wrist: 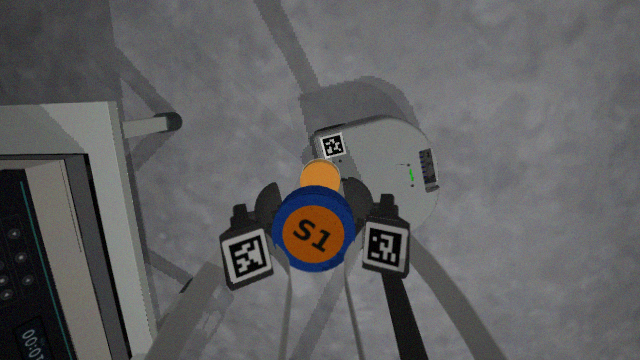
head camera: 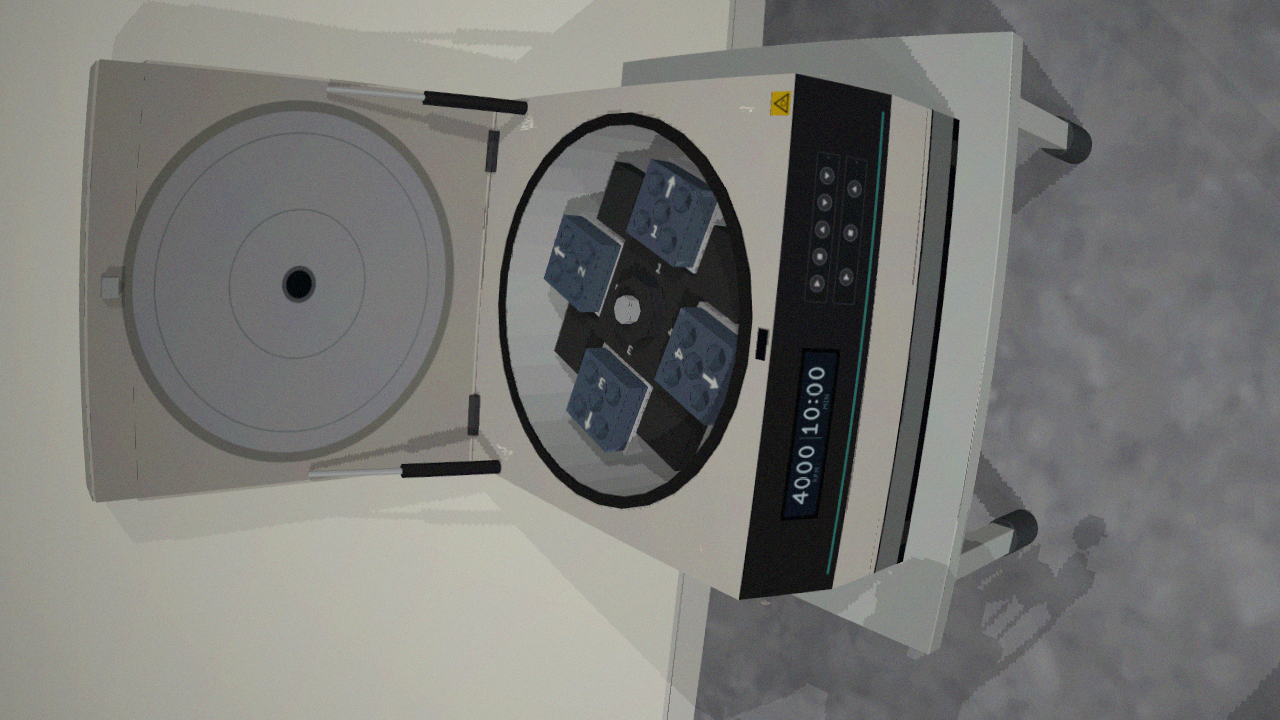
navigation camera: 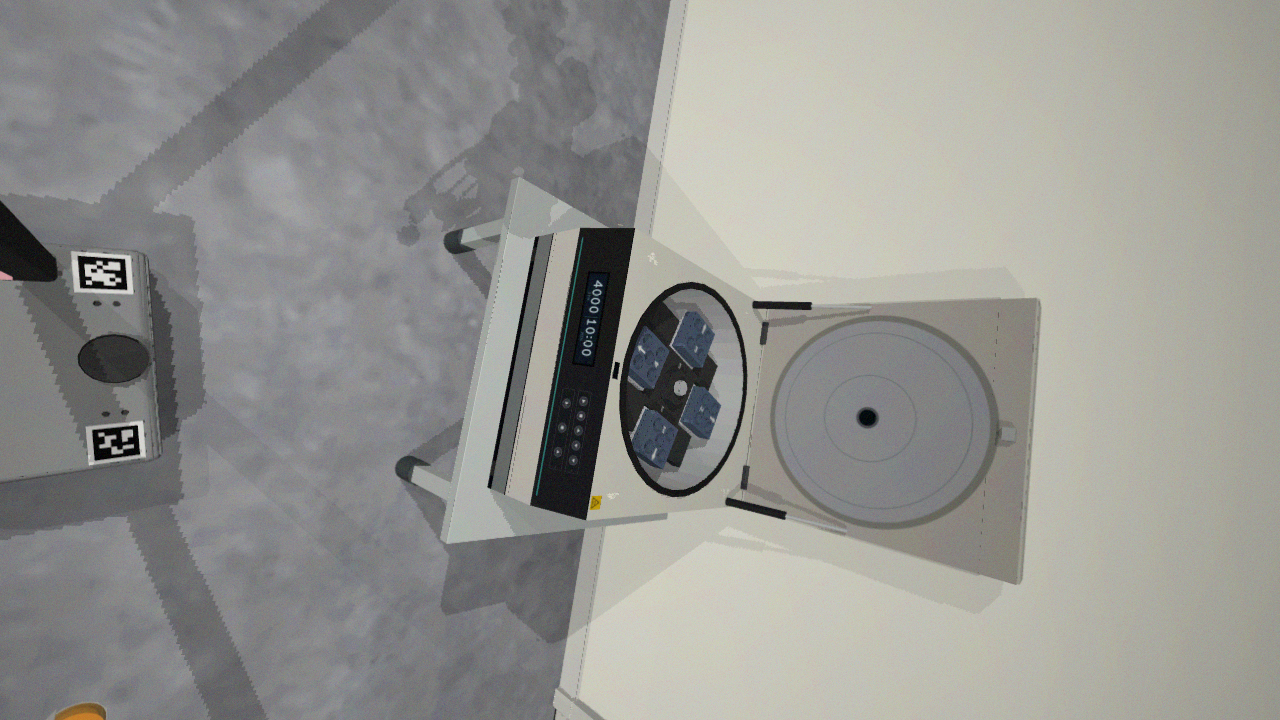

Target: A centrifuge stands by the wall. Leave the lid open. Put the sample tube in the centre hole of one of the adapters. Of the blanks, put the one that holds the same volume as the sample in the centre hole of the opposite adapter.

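Where they show: gripper, fingertip midpoint: (wrist: 313, 206); robot's base, link origin: (wrist: 343, 176) (navigation camera: 112, 354).
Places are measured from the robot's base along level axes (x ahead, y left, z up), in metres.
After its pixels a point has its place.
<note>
The centrifuge (head camera: 707, 537) {x 0.705, y 0.169, z 0.647 m} (navigation camera: 657, 268) {x 0.729, y 0.165, z 0.647 m} (wrist: 47, 200) {x 0.514, y -0.212, z 0.509 m} stands by the wall with its lid (head camera: 384, 376) {x 1.154, y -0.030, z 0.803 m} (navigation camera: 948, 420) {x 1.117, y -0.138, z 1.089 m} open and upright. Inside its bowl, blue adapter 1 (head camera: 671, 214) {x 0.765, y -0.189, z 0.612 m} is opposite adapter 3 (head camera: 608, 398) {x 0.907, y 0.018, z 0.608 m}, and adapter 2 (head camera: 583, 262) {x 0.937, y -0.158, z 0.611 m} is opposite adapter 4 (head camera: 699, 365) {x 0.766, y -0.015, z 0.585 m}. No tubes show in the adapters. In the wrist view my gripper (wrist: 313, 206) {x -0.020, y -0.196, z 0.839 m} is shut on the sample tube (wrist: 314, 234) {x -0.027, y -0.203, z 0.895 m}, seen from above by its blue-rimmed orange cap marked S1. It is to the side of the centrifuge's front, out over the floor. The blanks do not show.
A pale table (head camera: 975, 268) {x 0.501, y -0.102, z 0.390 m} (navigation camera: 496, 358) {x 0.525, y -0.015, z 0.390 m} (wrist: 111, 200) {x 0.490, y -0.166, z 0.390 m} carries the centrifuge; its front edge and legs stick out toward the floor. My base (navigation camera: 44, 385) {x -0.067, y -0.035, z 0.160 m} (wrist: 385, 145) {x -0.138, y -0.097, z 0.160 m} stands in front of the table. An orange object (navigation camera: 80, 712) {x -0.019, y -0.187, z 0.807 m} is cut off at the navigation view's lower left.
</note>
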